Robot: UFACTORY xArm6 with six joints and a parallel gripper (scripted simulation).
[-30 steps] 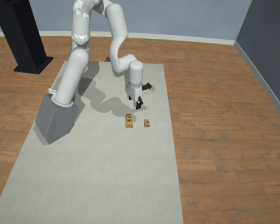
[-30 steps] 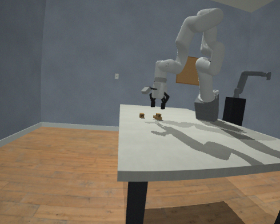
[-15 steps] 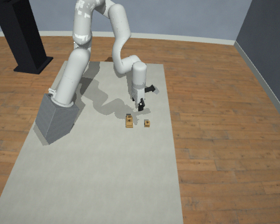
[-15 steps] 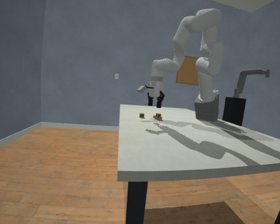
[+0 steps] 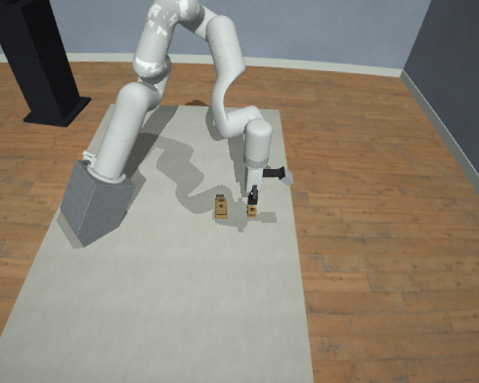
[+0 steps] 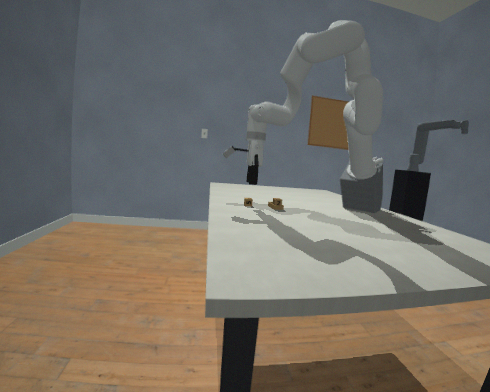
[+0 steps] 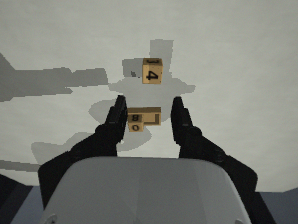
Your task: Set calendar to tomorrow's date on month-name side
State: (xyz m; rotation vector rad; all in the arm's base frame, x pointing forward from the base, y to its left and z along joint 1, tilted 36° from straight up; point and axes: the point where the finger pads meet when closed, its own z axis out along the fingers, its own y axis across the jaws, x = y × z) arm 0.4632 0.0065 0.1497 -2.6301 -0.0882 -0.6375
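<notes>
Now: hand 1 cm short of the wooden digit cube and 9 cm above it. Also, from my hand: wooden calendar tray 11 cm behind, 1 cm to the right, 10 cm below.
</notes>
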